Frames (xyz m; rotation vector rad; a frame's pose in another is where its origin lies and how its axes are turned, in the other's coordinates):
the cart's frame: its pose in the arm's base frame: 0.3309 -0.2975 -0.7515 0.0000 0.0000 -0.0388
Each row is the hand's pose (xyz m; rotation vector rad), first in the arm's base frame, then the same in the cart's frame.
Working: the arm's base frame: its pose in the cart's frame: -0.3422 0.2844 0.7515 0.0000 0.0000 0.0388

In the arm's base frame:
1: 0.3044 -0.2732 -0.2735 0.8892 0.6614 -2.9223
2: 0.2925 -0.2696 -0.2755 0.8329 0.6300 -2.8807
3: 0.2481 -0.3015 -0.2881 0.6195 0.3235 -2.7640
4: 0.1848 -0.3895 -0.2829 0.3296 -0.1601 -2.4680
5: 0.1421 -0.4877 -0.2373 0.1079 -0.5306 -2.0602
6: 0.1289 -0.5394 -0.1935 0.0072 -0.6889 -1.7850
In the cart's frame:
1: -0.0274 0.0233 0.4780 0.8663 0.6709 -2.8882
2: -0.0395 0.0264 0.4760 0.8115 0.6389 -2.8461
3: -0.0826 -0.0072 0.4634 0.6068 0.3320 -2.7270
4: -0.1424 -0.0976 0.4686 0.3297 -0.1523 -2.4297
5: -0.1813 -0.1974 0.5142 0.1173 -0.5246 -2.0224
6: -0.1925 -0.2496 0.5580 0.0204 -0.6845 -1.7478

